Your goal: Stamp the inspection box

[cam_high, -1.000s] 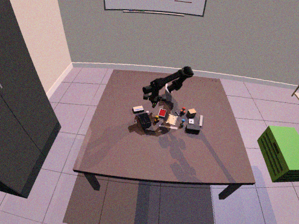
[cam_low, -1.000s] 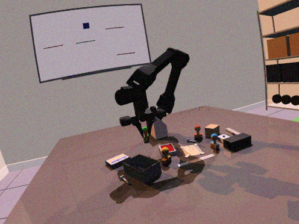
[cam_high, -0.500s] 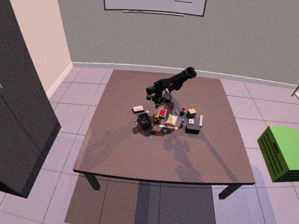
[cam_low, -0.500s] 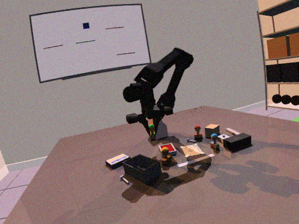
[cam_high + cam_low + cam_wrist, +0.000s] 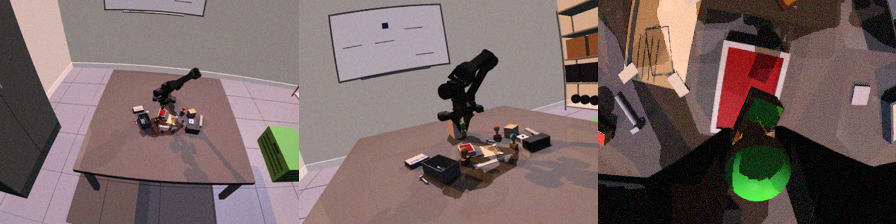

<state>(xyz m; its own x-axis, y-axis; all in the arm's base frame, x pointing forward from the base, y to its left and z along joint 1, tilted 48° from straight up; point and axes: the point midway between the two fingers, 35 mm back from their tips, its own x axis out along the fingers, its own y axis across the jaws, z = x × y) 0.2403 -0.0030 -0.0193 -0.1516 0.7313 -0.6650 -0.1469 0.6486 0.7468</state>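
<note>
Right now the red ink pad is 90 mm below my gripper tip. Round my gripper tip: yellow-knobbed stamp: 100 mm ahead, 30 mm to the right, 70 mm below; then cream card: 50 mm ahead, 90 mm to the left, 90 mm below; then green-knobbed stamp: right at my gripper tip.
</note>
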